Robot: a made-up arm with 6 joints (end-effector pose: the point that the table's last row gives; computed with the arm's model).
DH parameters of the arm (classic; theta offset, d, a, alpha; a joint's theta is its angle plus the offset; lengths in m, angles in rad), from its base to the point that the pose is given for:
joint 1: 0 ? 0 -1.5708
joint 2: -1.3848 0 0.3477 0
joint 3: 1.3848 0 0.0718 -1.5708
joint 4: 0 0.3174 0 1.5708
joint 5: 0 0 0.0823 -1.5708
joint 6: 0 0.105 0 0
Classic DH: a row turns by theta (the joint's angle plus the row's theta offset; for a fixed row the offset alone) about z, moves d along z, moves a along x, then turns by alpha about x.
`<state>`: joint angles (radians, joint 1 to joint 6).
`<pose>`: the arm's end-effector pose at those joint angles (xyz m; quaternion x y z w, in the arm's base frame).
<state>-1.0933 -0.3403 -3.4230 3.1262 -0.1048 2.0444</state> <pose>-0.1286 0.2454 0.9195 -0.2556 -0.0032 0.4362 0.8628</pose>
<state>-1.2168 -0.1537 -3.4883 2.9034 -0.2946 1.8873</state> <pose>-0.0754 0.1296 0.9375 -0.1011 -0.0479 0.2215 0.9687</pose>
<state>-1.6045 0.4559 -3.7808 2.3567 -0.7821 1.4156</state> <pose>-0.0992 -0.1656 0.8386 0.2828 -0.1607 -0.4205 0.8470</pose>
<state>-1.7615 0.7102 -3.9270 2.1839 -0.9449 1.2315</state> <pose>-0.1550 -0.2277 0.7567 0.3896 -0.1966 -0.5989 0.6715</pose>
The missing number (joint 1, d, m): 0.2278
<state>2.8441 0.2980 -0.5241 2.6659 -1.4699 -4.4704</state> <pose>-0.1658 0.1048 0.2894 -0.5251 0.6103 -0.2899 0.5175</pose>
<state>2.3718 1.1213 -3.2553 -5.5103 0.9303 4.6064</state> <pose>-0.5110 0.4613 0.5961 0.3214 -0.6927 -0.3648 0.5327</pose>
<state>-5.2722 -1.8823 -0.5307 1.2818 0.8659 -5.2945</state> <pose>-0.0718 -0.0665 0.5614 -0.5730 -0.0474 0.1992 0.7936</pose>
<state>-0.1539 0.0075 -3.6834 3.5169 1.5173 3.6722</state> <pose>-0.2840 0.0068 0.8336 0.8209 -0.1990 -0.4695 0.2569</pose>
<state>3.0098 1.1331 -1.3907 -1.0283 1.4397 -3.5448</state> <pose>-0.4502 0.1403 -0.0787 -0.6724 -0.4199 -0.5655 0.2277</pose>
